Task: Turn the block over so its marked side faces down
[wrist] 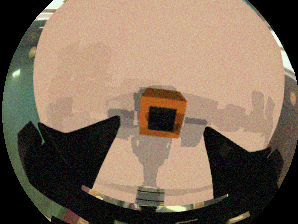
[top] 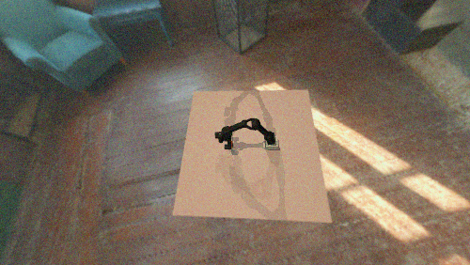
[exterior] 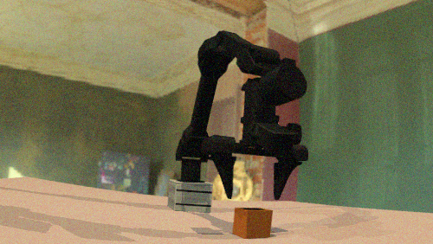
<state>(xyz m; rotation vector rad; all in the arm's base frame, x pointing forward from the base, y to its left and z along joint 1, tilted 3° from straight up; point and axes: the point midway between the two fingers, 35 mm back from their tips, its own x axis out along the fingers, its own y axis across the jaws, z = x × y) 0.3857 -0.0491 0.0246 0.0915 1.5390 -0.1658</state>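
Right now my gripper tip is 30 mm above the orange block.
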